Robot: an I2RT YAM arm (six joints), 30 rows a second.
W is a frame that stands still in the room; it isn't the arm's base.
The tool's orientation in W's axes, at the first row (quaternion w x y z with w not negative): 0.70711, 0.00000, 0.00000, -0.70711
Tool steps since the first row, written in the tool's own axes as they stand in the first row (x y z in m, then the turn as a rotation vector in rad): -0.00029, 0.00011, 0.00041, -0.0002, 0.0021, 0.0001; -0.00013, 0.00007, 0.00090, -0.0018, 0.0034, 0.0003; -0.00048, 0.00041, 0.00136, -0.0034, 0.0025, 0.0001; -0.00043, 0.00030, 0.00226, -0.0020, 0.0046, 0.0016; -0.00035, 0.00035, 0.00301, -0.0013, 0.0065, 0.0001; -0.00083, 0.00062, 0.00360, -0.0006, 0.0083, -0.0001; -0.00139, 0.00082, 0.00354, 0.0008, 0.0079, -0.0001; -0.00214, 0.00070, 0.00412, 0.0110, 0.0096, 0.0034; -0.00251, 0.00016, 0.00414, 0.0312, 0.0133, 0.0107; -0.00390, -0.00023, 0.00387, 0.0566, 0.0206, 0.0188; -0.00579, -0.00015, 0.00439, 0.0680, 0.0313, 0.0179; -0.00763, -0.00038, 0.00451, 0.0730, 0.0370, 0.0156; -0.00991, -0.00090, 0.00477, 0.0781, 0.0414, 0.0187
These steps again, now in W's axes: 0.00011, 0.00029, 0.00041, 0.0021, 0.0002, 0.0001; 0.00007, 0.00013, 0.00090, 0.0034, 0.0018, 0.0003; 0.00041, 0.00048, 0.00136, 0.0025, 0.0034, 0.0001; 0.00030, 0.00043, 0.00226, 0.0046, 0.0020, 0.0016; 0.00035, 0.00035, 0.00301, 0.0065, 0.0013, 0.0001; 0.00062, 0.00083, 0.00360, 0.0083, 0.0006, -0.0001; 0.00082, 0.00139, 0.00354, 0.0079, -0.0008, -0.0001; 0.00070, 0.00214, 0.00412, 0.0096, -0.0110, 0.0034; 0.00016, 0.00251, 0.00414, 0.0133, -0.0312, 0.0107; -0.00023, 0.00390, 0.00387, 0.0206, -0.0566, 0.0188; -0.00015, 0.00579, 0.00439, 0.0313, -0.0680, 0.0179; -0.00038, 0.00763, 0.00451, 0.0370, -0.0730, 0.0156; -0.00090, 0.00991, 0.00477, 0.0414, -0.0781, 0.0187
